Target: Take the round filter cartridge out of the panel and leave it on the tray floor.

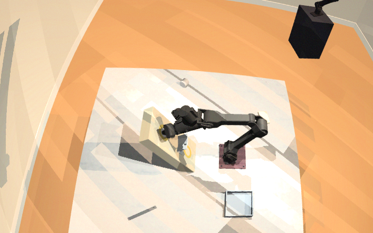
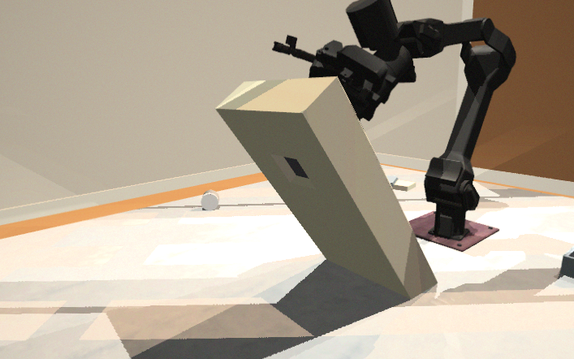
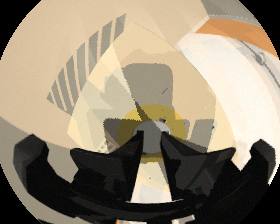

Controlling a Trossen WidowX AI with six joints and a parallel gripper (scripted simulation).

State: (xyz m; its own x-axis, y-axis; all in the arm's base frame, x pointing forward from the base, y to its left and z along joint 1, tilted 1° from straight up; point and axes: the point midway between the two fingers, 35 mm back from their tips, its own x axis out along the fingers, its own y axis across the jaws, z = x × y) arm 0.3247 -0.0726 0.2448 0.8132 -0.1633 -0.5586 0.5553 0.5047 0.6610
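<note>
Right now my gripper tip is 1 cm short of the round filter cartridge and 1 cm above it. From my gripper tip the other things lie so: cream block 64 cm behind, 17 cm to the right, 22 cm below; grey tray 35 cm behind, 36 cm to the left, 22 cm below; service panel 4 cm behind, 1 cm to the left, 8 cm below.
</note>
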